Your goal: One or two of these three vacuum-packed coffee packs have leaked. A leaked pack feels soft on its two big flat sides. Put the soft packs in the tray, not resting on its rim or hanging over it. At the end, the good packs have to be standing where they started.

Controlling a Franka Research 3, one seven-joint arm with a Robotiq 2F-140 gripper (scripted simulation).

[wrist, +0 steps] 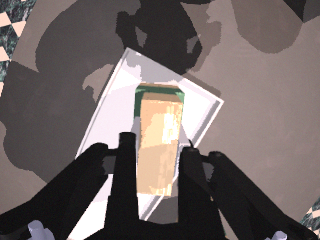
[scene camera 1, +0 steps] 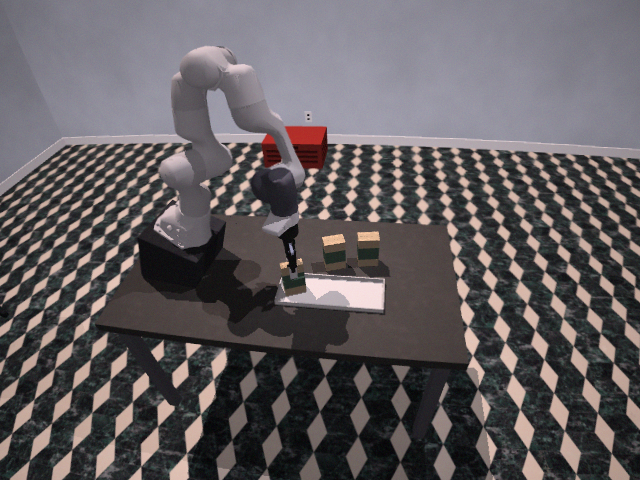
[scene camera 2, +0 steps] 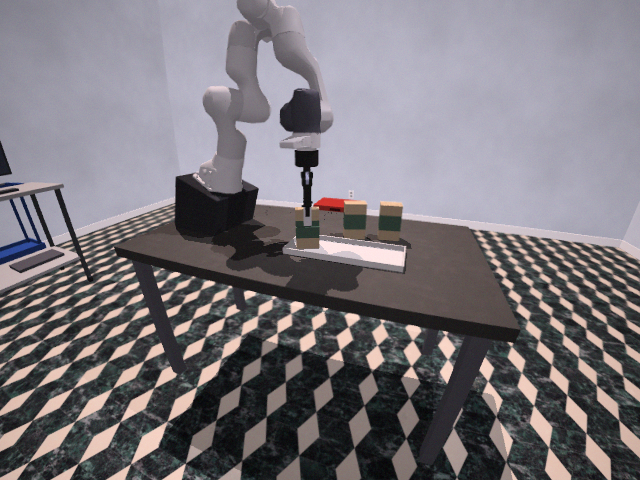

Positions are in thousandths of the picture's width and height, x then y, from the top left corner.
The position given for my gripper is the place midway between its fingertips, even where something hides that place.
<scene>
In view: my gripper (scene camera 2: 480, 466) and a white tray (scene camera 1: 546, 611).
The white tray shows as well in scene camera 2 (scene camera 2: 588, 532). My gripper also shows in the wrist view (wrist: 489, 544).
</scene>
